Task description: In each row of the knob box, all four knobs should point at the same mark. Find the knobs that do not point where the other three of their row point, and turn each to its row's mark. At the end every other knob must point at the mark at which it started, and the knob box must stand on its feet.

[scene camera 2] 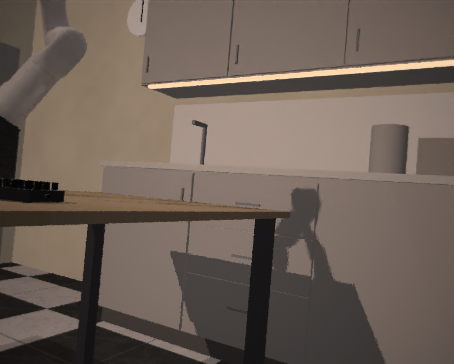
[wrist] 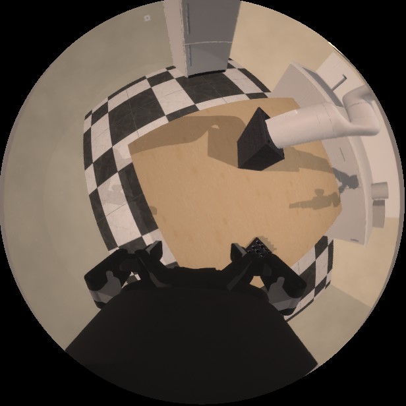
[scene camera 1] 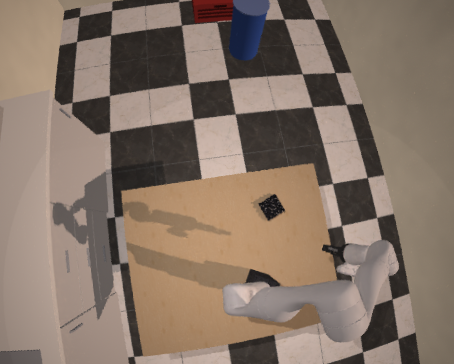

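Pixels of known places: gripper, fingertip midpoint: (scene camera 1: pixel 332 251); arm's base at its link origin: (scene camera 2: pixel 0 118).
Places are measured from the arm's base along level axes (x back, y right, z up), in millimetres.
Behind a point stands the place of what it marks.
Observation:
The black knob box (scene camera 1: pixel 272 207) @[x -362, y 197, z -172 mm] (scene camera 2: pixel 40 194) @[x -422, y 203, z -179 mm] (wrist: pixel 258 246) stands upright on the wooden table (scene camera 1: pixel 200 210) @[x -444, y -182, z -194 mm] (scene camera 2: pixel 150 216) @[x -589, y 96, z -203 mm] (wrist: pixel 200 200). Its knobs are up, but their pointing directions and the marks are too small to tell. In the wrist view, my right finger partly hides the box. My gripper (scene camera 1: pixel 325 248) @[x -106, y 320, z 127 mm] (wrist: pixel 196 250) is open and empty. In scene camera 1 it is near the table's right edge, well apart from the box. It does not show in scene camera 2.
The arm's black pedestal (scene camera 1: pixel 260 277) @[x -61, y 13, z -14 mm] (scene camera 2: pixel 8 152) @[x -66, y 14, z -91 mm] (wrist: pixel 257 150) stands on the table, with the pale arm (scene camera 1: pixel 305 300) @[x -139, y 3, z 593 mm] (scene camera 2: pixel 25 82) @[x -65, y -16, z 101 mm] (wrist: pixel 305 125) rising from it. Kitchen cabinets (scene camera 2: pixel 145 200) stand beyond the table. A blue cylinder (scene camera 1: pixel 247 35) and a red box (scene camera 1: pixel 212 12) are far behind it.

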